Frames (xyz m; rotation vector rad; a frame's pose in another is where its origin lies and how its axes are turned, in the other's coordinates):
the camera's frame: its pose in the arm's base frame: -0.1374 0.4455 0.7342 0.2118 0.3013 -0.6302
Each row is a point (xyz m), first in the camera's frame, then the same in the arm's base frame.
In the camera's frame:
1: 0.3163 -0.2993 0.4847
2: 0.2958 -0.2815 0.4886
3: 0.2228 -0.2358 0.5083
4: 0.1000 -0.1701 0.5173
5: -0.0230 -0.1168 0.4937
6: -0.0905 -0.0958 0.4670
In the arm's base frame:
1: 0.0261 -0.1008 1.0495
2: 0.0220 -0.0767 1.0619
3: -0.0021 -0.0064 1.1098
4: -0.0545 0.1098 1.1666
5: -0.1215 0.2256 1.1917
6: -0.1661 0.2865 1.1918

